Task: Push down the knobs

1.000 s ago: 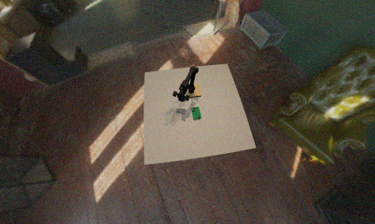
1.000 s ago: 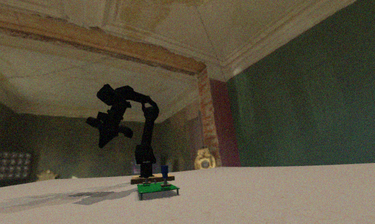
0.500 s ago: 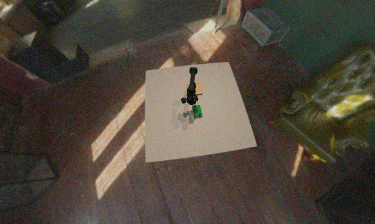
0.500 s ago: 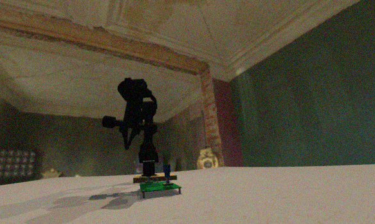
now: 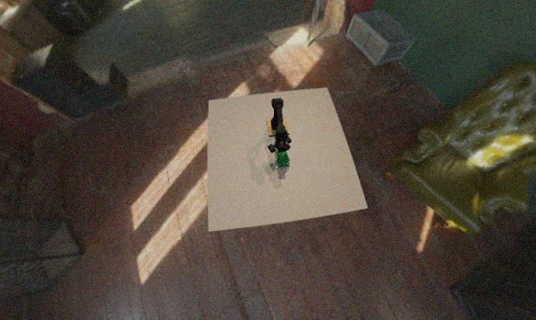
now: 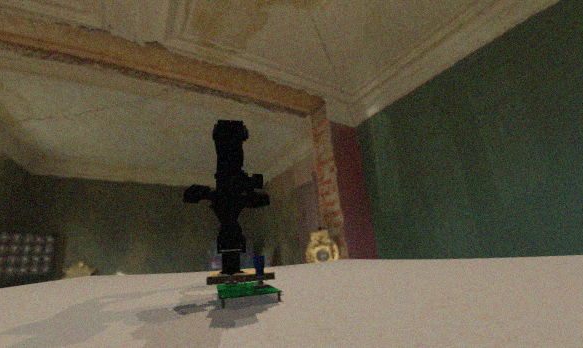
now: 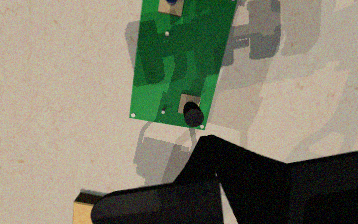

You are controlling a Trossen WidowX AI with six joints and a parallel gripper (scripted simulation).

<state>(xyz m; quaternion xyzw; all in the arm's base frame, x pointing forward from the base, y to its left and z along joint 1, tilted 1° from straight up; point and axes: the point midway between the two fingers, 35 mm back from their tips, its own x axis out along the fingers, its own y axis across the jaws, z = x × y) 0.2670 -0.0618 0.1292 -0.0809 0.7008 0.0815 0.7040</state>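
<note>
The black knob is 60 mm below my gripper tip. Round my gripper tip: blue knob (110 mm ahead, 60 mm below, 30 mm to the left); then potentiometer (110 mm ahead, 70 mm below, 30 mm to the left).
</note>
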